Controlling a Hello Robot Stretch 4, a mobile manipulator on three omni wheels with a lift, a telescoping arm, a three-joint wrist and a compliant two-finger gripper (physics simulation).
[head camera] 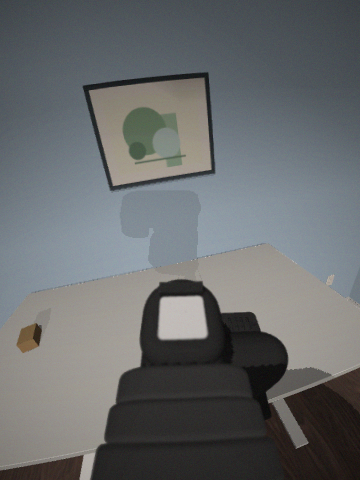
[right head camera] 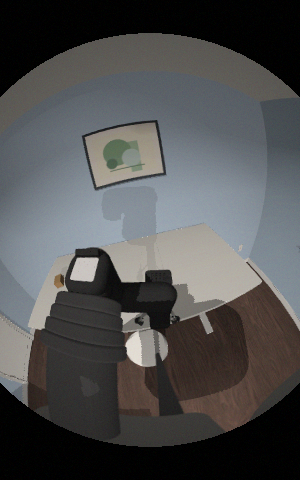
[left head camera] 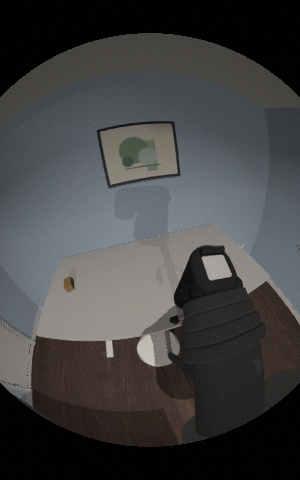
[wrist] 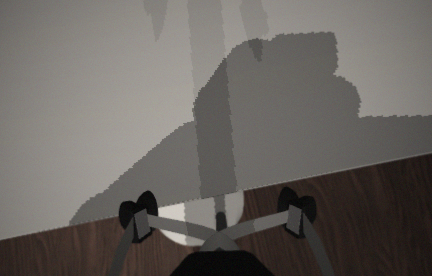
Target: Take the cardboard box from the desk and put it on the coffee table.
One and the same spot on a white desk: [left head camera: 123, 291] is [head camera: 122, 347].
